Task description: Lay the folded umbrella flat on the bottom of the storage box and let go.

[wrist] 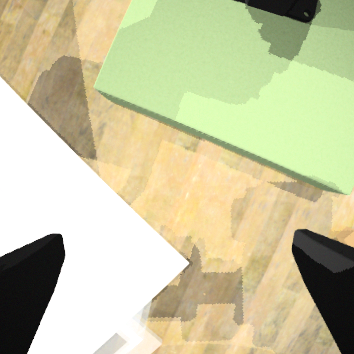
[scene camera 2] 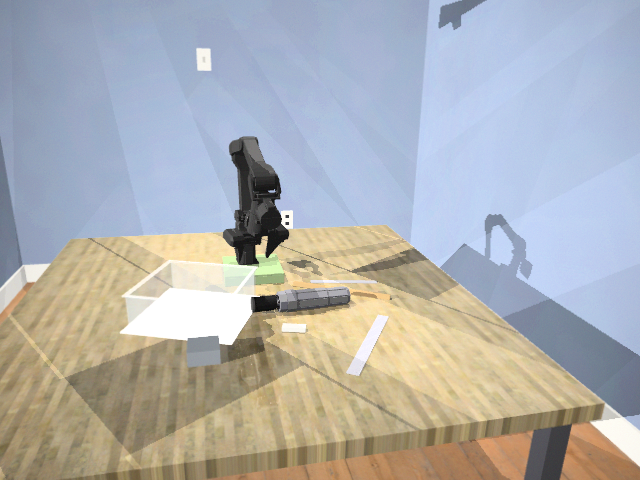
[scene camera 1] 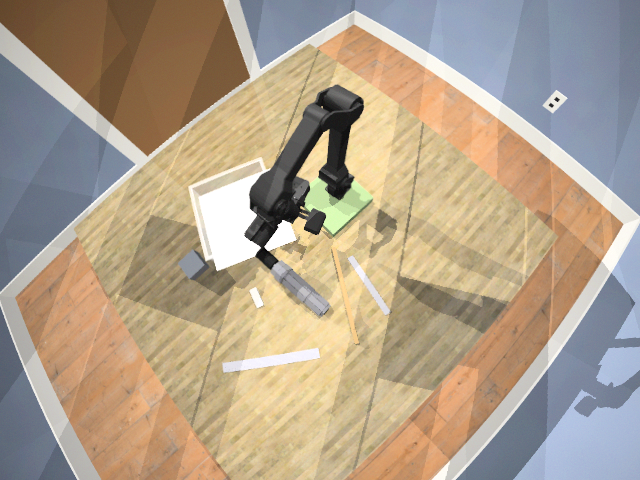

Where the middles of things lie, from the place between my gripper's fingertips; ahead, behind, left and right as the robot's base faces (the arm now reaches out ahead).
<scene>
Now: hand 180 mm to the left of the storage box (scene camera 2: 194, 299), 100 mm short of it and 50 mm above it. Round my hand: pale strip (scene camera 1: 310, 354) 380 mm ahead, 210 mm to the left, 100 mm below.
</scene>
